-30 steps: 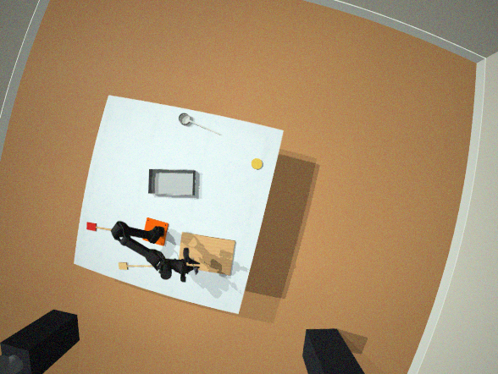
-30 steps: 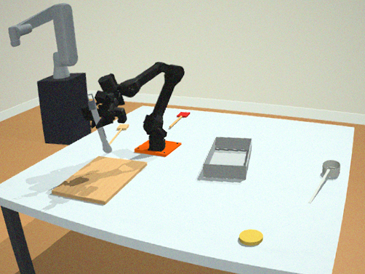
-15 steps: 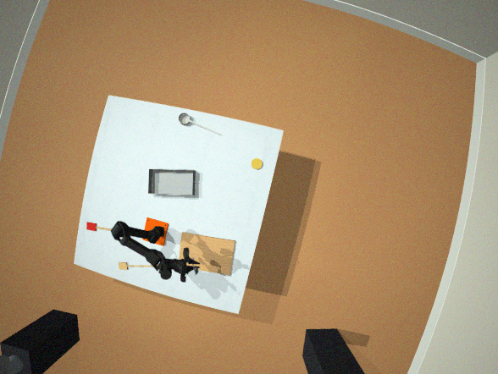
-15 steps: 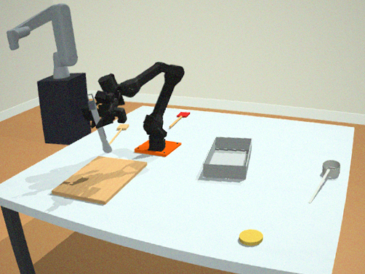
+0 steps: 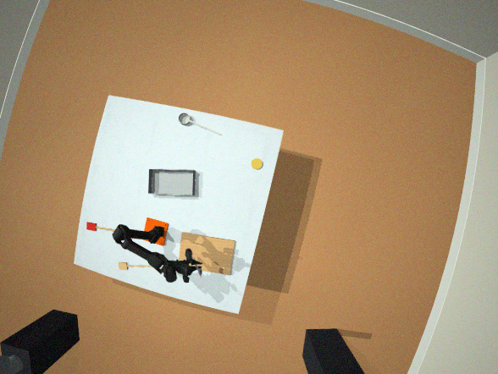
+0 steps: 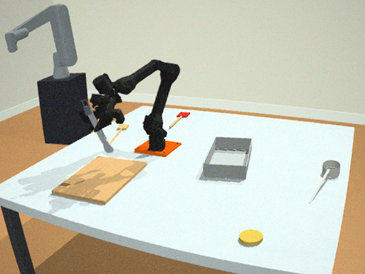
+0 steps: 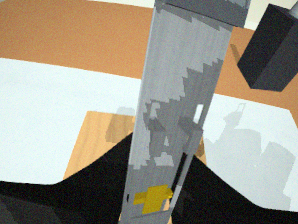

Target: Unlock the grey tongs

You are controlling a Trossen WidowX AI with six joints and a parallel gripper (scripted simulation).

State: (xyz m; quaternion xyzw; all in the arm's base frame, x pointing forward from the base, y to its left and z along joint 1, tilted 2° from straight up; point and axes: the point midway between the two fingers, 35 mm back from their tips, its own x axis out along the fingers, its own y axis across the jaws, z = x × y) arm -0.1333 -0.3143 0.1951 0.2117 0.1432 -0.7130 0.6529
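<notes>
My gripper tip is 30 mm to the right of the yellow lock piece and 10 mm below it. The rest, counted from my gripper tip: grey roasting tin (470 mm ahead, 270 mm to the left, 180 mm below); then wooden board (200 mm below, 20 mm to the left); then yellow disc (620 mm ahead, 280 mm to the right, 190 mm below).
</notes>
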